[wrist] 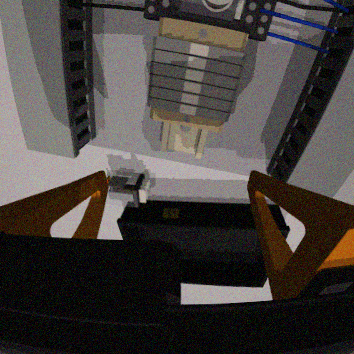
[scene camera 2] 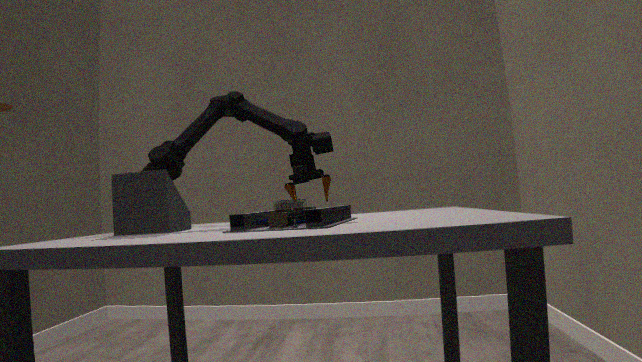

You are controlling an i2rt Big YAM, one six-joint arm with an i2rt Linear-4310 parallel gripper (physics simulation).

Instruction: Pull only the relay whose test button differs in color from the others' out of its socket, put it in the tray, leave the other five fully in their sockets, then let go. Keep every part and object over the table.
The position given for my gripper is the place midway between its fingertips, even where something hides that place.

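I see a grey panel (wrist: 275,70), together with my gripper (wrist: 177,178).
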